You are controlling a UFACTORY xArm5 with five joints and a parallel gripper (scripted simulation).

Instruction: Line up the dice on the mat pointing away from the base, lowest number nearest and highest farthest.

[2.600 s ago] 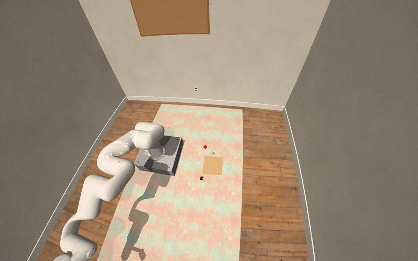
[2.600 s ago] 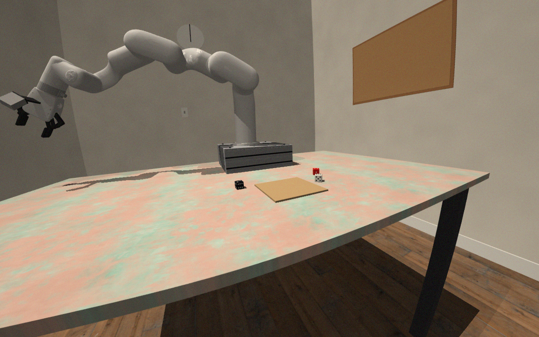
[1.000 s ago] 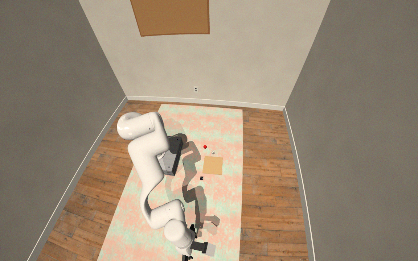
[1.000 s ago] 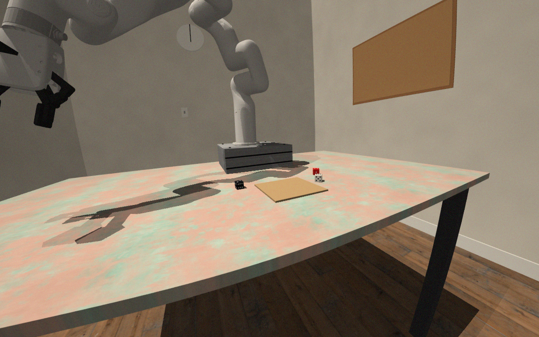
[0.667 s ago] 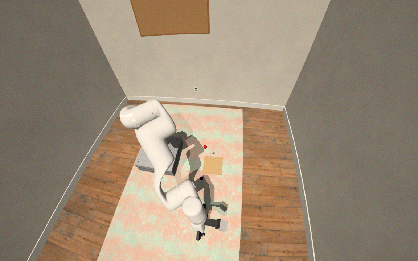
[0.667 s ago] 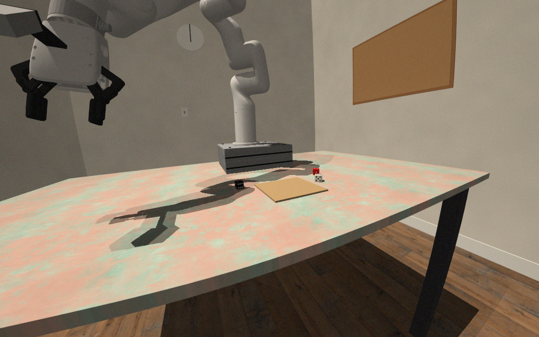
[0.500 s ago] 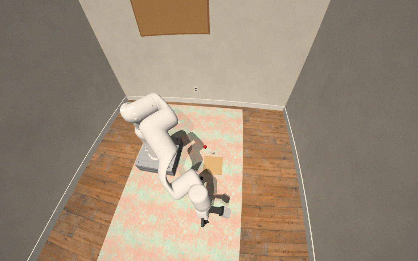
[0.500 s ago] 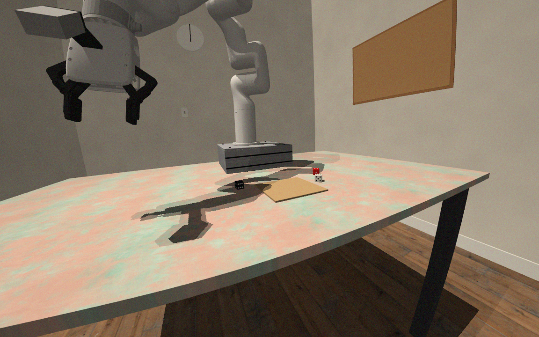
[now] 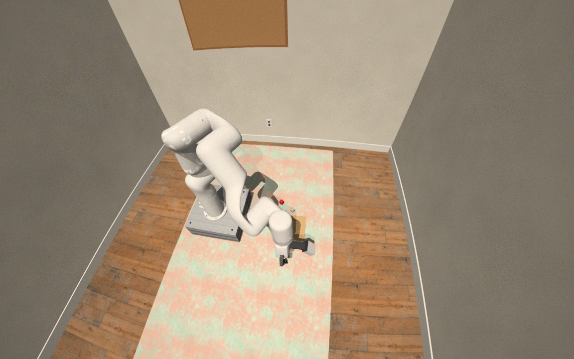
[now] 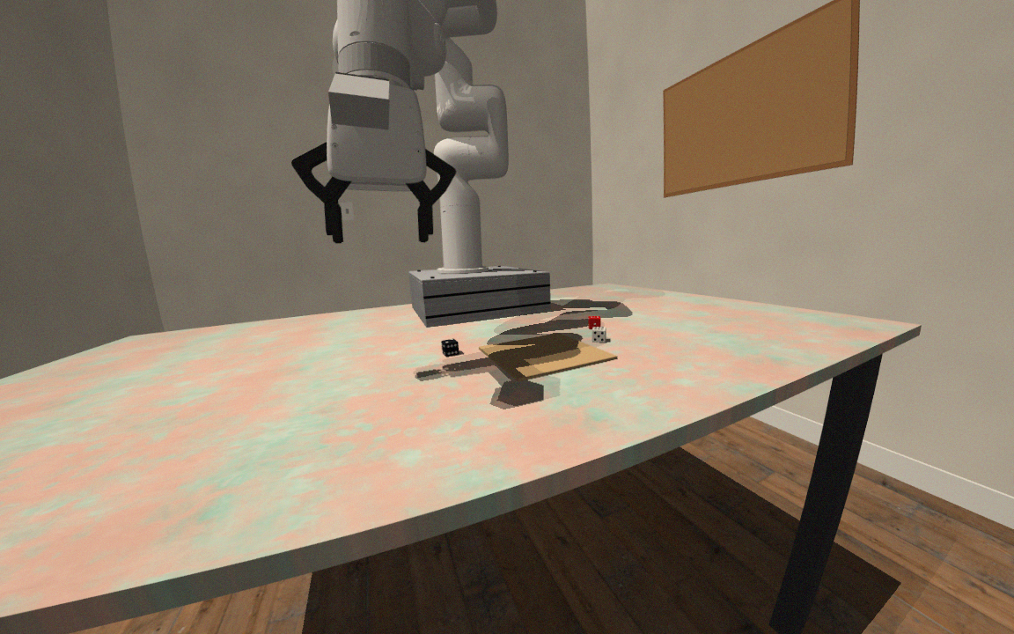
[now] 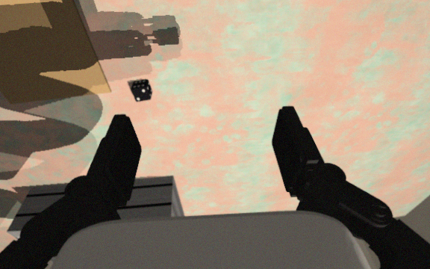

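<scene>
The black die lies 70 mm behind my hand, 70 mm to the left of it and 160 mm below it. Also, from my hand: red die 100 mm behind, 330 mm to the left, 160 mm below; white die 30 mm behind, 290 mm to the left, 160 mm below; tan mat 10 mm behind, 190 mm to the left, 170 mm below.
</scene>
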